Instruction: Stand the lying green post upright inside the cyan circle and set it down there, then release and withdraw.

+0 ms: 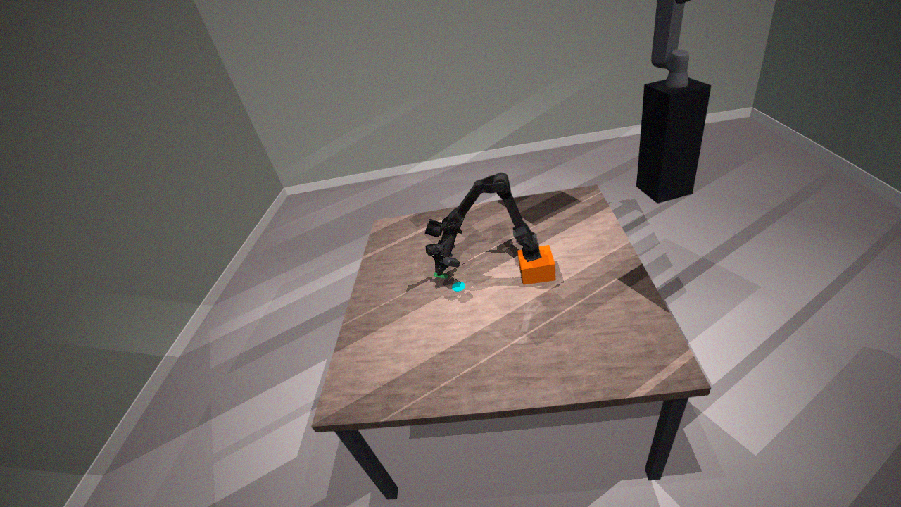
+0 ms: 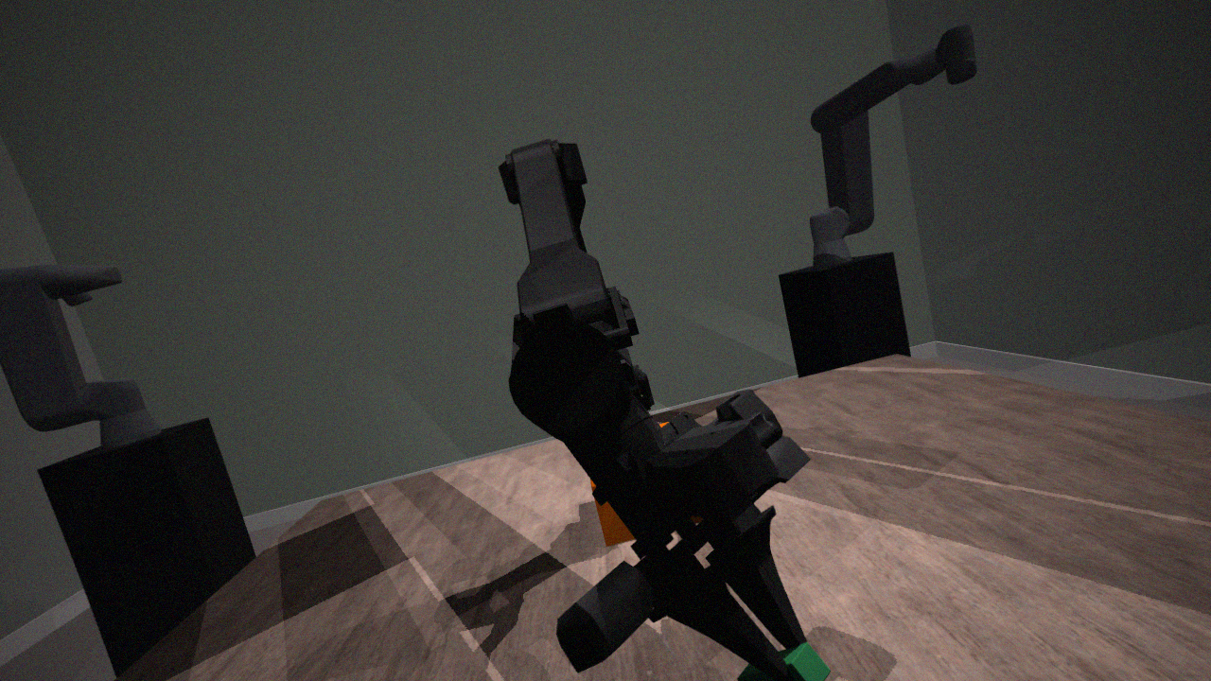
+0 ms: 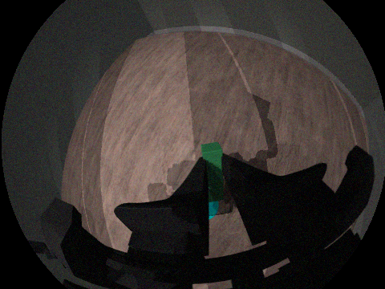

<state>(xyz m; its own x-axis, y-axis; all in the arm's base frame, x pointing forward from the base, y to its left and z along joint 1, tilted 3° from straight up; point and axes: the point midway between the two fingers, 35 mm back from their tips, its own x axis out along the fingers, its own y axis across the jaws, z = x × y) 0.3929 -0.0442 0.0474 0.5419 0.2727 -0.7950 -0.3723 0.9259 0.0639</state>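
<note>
Right now my gripper tip is 8 cm past the cyan circle and 9 cm above it. The rest, counted from my gripper tip: green post 1 cm behind, 1 cm below.
</note>
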